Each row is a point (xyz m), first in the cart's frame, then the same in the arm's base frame.
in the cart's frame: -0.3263 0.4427 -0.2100
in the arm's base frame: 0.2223 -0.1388 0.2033
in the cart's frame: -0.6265 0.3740 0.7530
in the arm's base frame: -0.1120 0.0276 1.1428
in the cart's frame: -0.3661 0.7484 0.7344
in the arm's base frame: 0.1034 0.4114 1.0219
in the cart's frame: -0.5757 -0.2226 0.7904
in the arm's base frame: 0.0064 -0.5235 1.3483
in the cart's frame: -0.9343 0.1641 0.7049
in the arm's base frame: -0.3906 -0.2243 1.1527
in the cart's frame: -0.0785 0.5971 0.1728
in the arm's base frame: 0.4324 0.1463 0.5295
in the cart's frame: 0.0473 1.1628 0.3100
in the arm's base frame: 0.4847 0.7389 0.5022
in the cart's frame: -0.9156 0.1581 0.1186
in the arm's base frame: -0.3442 -0.3916 0.5923
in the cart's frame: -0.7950 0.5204 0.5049
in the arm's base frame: -0.2848 0.0764 0.8615
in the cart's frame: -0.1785 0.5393 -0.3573
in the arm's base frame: 0.3645 -0.0696 0.0363
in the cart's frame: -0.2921 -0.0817 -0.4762
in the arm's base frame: 0.3299 -0.7082 0.0970
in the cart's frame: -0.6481 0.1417 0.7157
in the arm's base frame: -0.1046 -0.2067 1.1726
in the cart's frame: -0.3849 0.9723 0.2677
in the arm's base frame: 0.0802 0.4916 0.5107
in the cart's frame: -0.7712 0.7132 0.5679
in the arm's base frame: -0.2867 0.2805 0.8676
